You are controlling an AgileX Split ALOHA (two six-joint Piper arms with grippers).
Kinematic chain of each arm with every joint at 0, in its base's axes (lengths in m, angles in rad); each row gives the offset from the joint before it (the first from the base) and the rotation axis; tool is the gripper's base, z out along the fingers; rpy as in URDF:
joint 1: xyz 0 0 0.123 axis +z
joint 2: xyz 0 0 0 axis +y
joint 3: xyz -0.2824 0 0.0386 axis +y
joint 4: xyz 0.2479 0 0.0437 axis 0.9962 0 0.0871
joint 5: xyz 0 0 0 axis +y
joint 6: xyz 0.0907 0 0.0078 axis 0.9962 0 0.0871
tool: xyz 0 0 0 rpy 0 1.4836 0
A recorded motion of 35 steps. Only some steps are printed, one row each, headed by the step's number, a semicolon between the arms.
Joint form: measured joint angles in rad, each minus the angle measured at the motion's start. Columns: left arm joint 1, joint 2, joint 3, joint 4, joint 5, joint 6; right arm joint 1, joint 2, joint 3, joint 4, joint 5, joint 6.
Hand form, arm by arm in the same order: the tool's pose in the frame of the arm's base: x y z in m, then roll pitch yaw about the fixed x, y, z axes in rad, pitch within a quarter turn. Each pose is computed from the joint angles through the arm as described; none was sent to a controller.
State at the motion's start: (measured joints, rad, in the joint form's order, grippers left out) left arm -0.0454 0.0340 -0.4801 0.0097 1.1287 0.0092; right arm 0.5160 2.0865 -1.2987 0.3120 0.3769 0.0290
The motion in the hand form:
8: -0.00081 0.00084 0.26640 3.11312 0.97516 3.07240; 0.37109 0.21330 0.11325 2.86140 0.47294 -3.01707
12: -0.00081 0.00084 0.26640 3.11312 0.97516 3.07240; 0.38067 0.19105 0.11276 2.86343 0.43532 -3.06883
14: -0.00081 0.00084 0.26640 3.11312 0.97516 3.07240; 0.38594 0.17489 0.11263 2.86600 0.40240 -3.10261
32: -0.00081 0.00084 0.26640 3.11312 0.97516 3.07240; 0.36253 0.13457 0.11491 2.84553 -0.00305 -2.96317
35: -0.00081 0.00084 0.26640 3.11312 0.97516 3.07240; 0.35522 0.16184 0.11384 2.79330 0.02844 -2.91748
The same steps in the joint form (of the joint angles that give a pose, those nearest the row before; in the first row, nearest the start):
8: 0.0000 0.0000 0.0000 0.0000 0.0000 0.0000; -0.0149 0.0367 -0.0019 0.0050 -0.0633 0.0037
12: 0.0000 0.0000 0.0000 0.0000 0.0000 0.0000; -0.0744 0.0367 -0.0068 0.0086 -0.0206 0.0044
14: 0.0000 0.0000 0.0000 0.0000 0.0000 0.0000; -0.1168 0.0354 -0.0099 0.0107 0.0173 0.0044
32: 0.0000 0.0000 0.0000 0.0000 0.0000 0.0000; -0.2291 0.0189 -0.0214 0.0741 0.5036 -0.1688
35: 0.0000 0.0000 0.0000 0.0000 0.0000 0.0000; -0.1669 0.0232 -0.0169 0.1523 0.4693 -0.2168

